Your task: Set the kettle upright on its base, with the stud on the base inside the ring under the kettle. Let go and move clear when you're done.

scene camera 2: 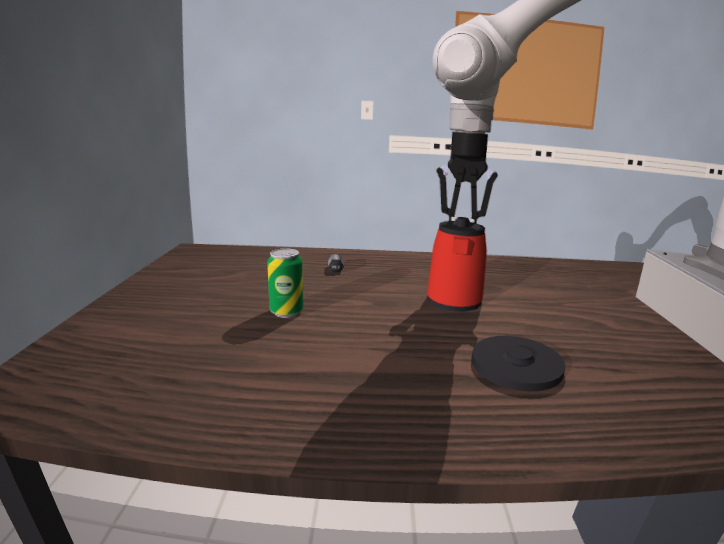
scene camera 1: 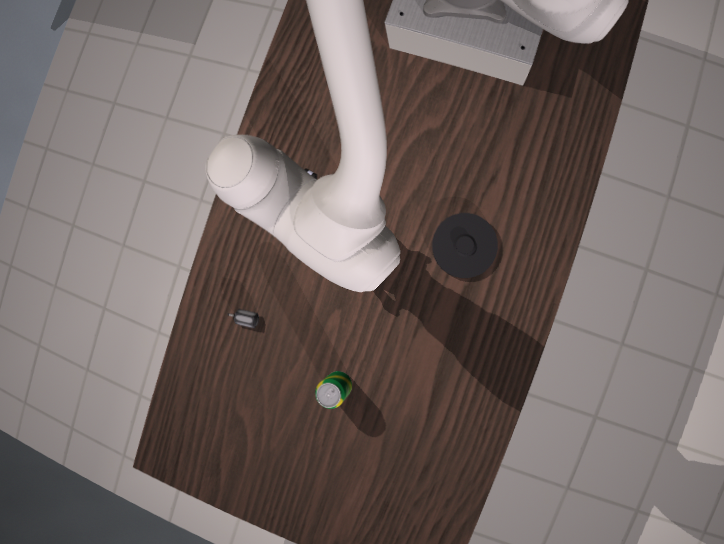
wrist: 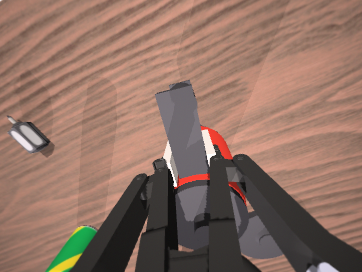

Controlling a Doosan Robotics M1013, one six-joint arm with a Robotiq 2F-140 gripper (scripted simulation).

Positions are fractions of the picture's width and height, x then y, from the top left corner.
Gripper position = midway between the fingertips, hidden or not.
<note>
In view: my gripper (wrist: 0.53, 0.52), a red kettle (scene camera 2: 0.63, 0.52) and a round black base (scene camera 2: 0.74, 0.67).
The round black base also shows in scene camera 1 (scene camera 1: 0.64, 0.45) and in the wrist view (wrist: 0.71, 0.89).
</note>
